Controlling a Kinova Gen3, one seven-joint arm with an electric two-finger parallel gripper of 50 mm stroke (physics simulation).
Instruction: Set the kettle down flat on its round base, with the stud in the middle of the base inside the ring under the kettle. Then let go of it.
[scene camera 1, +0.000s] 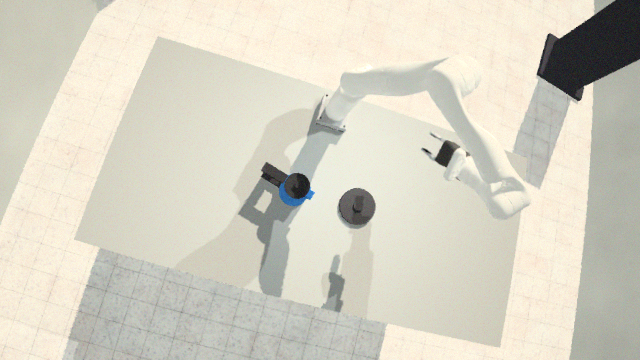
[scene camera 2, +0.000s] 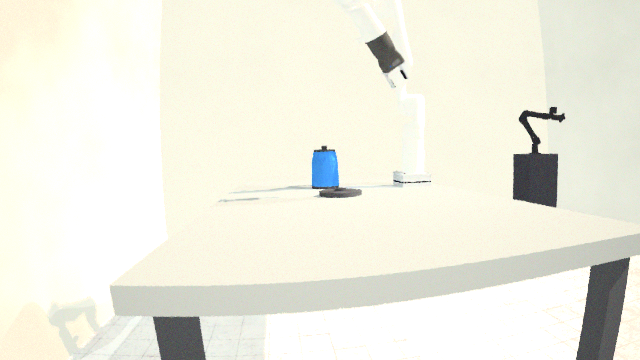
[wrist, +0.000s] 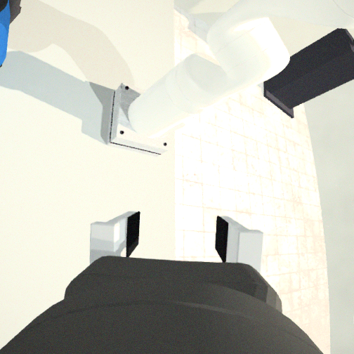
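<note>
The kettle is blue with a dark lid and a black handle. It stands upright on the table, beside the base and apart from it; in the wrist view part of it shows at the upper left edge. The round base is a flat dark disc on the table, with a small dark raised part near its middle. The ring under the kettle is hidden. My gripper is open and empty, high above the table and well away from the kettle and the base.
The arm's foot is fixed near an edge of the table. A black pedestal stands beyond the table and bears a small black arm.
</note>
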